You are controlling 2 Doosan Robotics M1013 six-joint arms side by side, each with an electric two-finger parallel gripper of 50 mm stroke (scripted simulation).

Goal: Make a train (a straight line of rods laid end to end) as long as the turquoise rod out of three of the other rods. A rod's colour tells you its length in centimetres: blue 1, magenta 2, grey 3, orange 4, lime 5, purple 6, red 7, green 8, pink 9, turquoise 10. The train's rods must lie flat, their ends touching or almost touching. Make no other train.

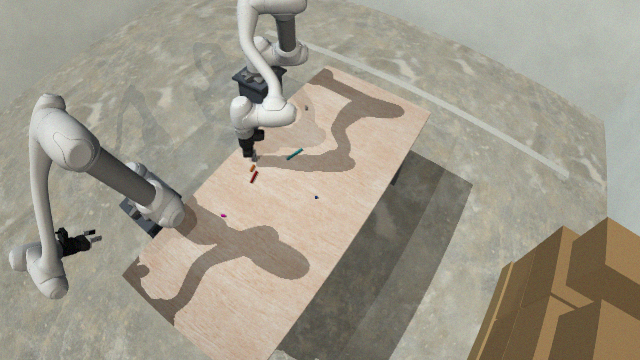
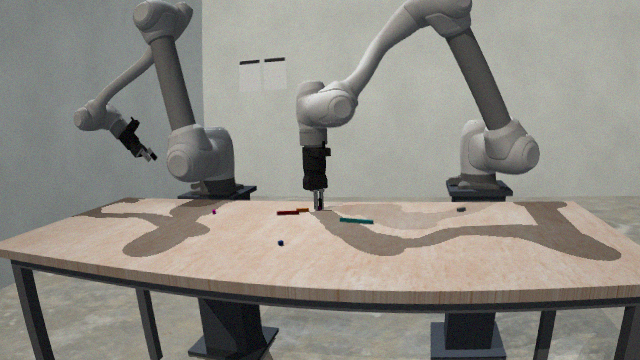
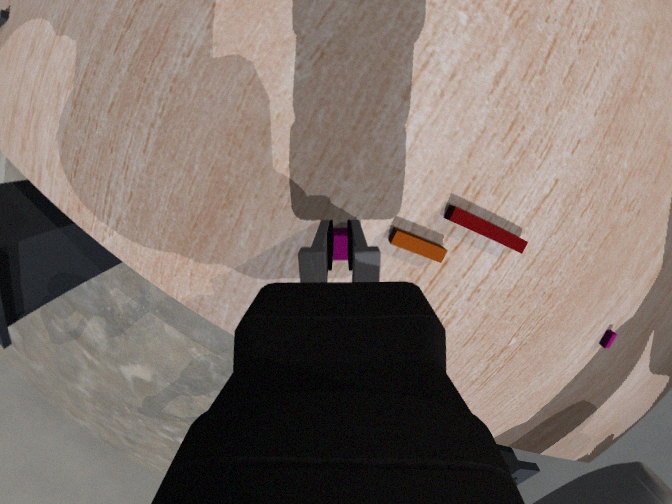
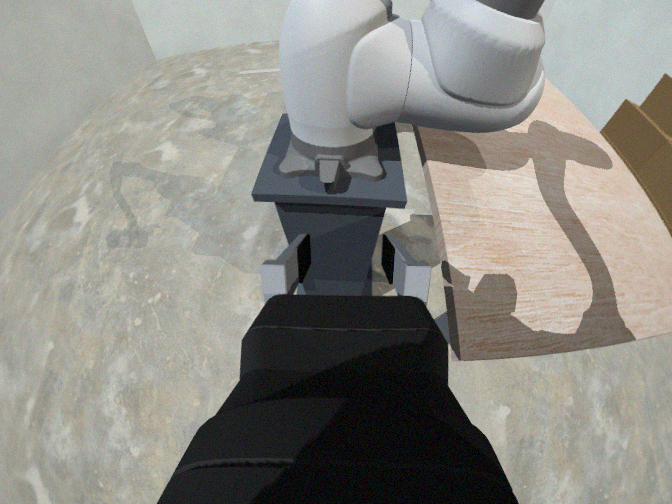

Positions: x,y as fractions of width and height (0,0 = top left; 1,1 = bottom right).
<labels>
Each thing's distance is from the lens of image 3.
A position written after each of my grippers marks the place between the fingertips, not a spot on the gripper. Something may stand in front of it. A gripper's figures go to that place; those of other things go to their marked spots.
my left gripper (image 3: 0.51,0.47): 16 cm
red rod (image 3: 0.68,0.43): 17 cm
orange rod (image 3: 0.59,0.47): 16 cm
</labels>
